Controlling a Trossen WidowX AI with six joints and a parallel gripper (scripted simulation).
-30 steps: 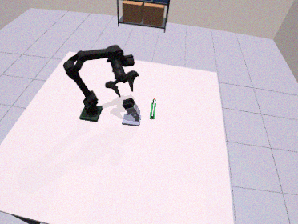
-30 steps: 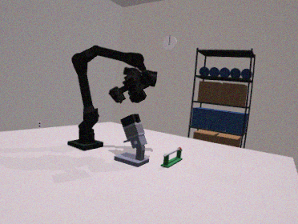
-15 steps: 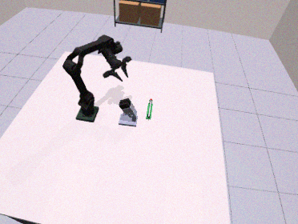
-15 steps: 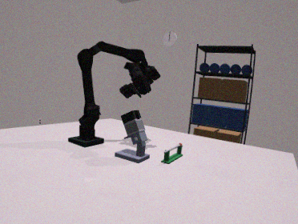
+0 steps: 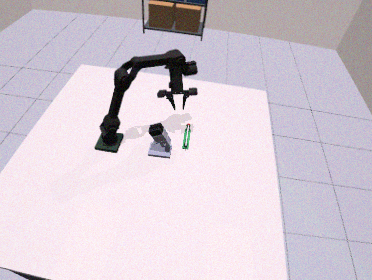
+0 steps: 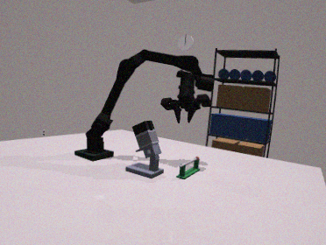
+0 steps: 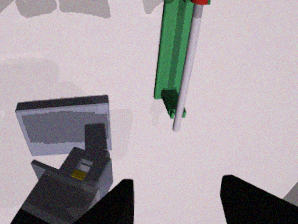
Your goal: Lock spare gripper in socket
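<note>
The green cradle is 150 mm below my gripper tip, 50 mm ahead of it and 30 mm to the right of it. The rest, counted from my gripper tip: grey mount (130 mm below, 110 mm to the right, 80 mm behind); spare gripper (110 mm to the right, 90 mm behind, 60 mm below).
</note>
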